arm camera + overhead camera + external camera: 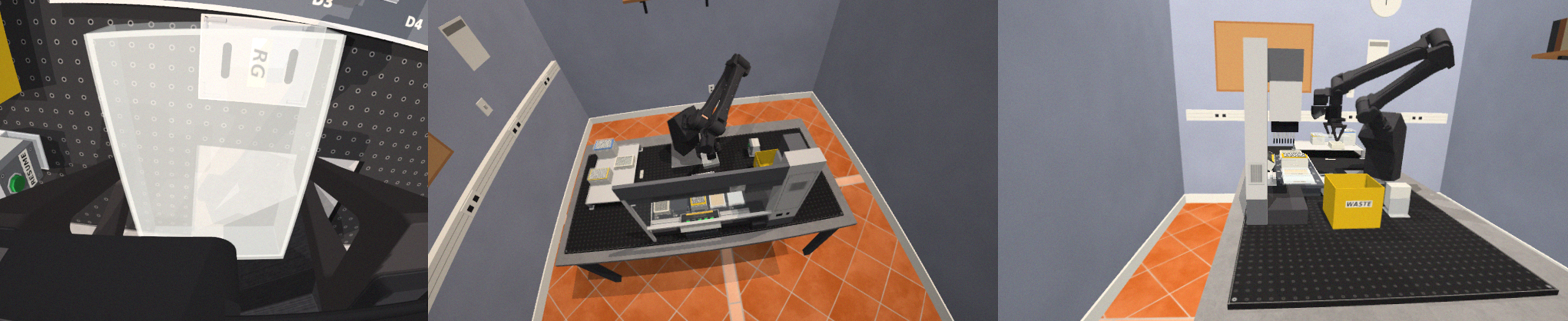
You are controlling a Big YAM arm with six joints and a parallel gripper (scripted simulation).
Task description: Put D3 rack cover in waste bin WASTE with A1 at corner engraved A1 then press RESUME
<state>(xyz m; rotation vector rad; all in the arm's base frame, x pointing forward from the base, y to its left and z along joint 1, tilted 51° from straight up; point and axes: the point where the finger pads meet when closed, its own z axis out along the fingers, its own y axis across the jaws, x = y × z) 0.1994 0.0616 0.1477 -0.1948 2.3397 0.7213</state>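
Now: hand 350 mm to the right of the yellow waste bin, 170 mm above it and 80 mm past it. From my hand the other things lie so: clear cover right at my hand; then orange plate 160 mm below, 160 mm ahead, 60 mm to the left; then RG nest 210 mm below, 40 mm to the right, 20 mm ahead.
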